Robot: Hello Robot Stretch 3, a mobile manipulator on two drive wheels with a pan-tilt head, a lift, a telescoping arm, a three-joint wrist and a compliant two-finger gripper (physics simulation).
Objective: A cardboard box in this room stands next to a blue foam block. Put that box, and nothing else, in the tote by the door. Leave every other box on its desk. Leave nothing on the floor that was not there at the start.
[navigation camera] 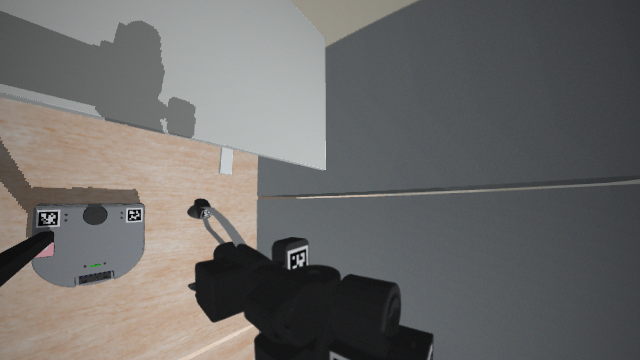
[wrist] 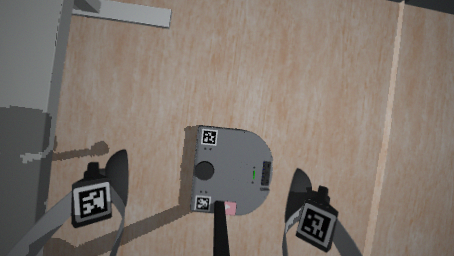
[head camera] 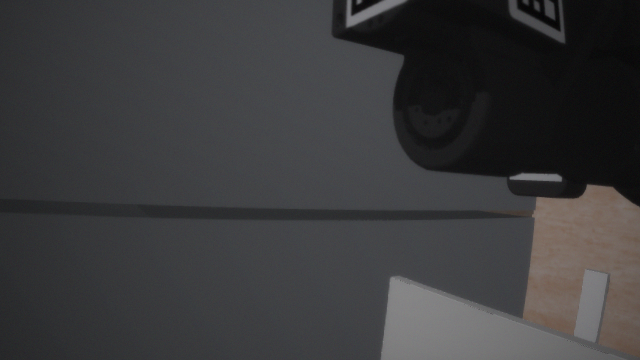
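Pixels of known places: gripper, fingertip midpoint: (navigation camera: pixel 196 245); robot's base, origin of the base link: (navigation camera: pixel 96 214).
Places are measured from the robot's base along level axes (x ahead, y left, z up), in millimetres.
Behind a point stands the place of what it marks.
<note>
My gripper (navigation camera: pixel 196 247) @(x -22, y -149, z 864 mm) (wrist: pixel 210 178) @(x -22, y -149, z 864 mm) is open, its two fingers wide apart and no object between them. In the wrist view the fingertips stand on either side of my own base, which lies farther below. In the head camera view dark wrist parts fill the upper right, and the fingertips do not show. A pale desk top (head camera: pixel 450 325) @(x 248, y -579, z 720 mm) (navigation camera: pixel 260 90) @(x 431, y -387, z 720 mm) (wrist: pixel 25 75) shows beside the arm, with my shadow on part of it in the navigation view. The cardboard box, the blue foam block and the tote do not show in these views.
My base (navigation camera: pixel 90 250) @(x -130, y 13, z 160 mm) (wrist: pixel 235 155) stands on the wood floor (navigation camera: pixel 165 300) @(x -474, y -277, z 0 mm) (wrist: pixel 300 75). A pale desk foot (head camera: pixel 592 305) @(x 332, y -625, z 25 mm) (navigation camera: pixel 226 161) @(x 311, y -627, z 26 mm) (wrist: pixel 130 15) sticks out from under the desk. Large dark grey panels (head camera: pixel 200 125) (navigation camera: pixel 475 110) with a long seam are beyond the arm.
</note>
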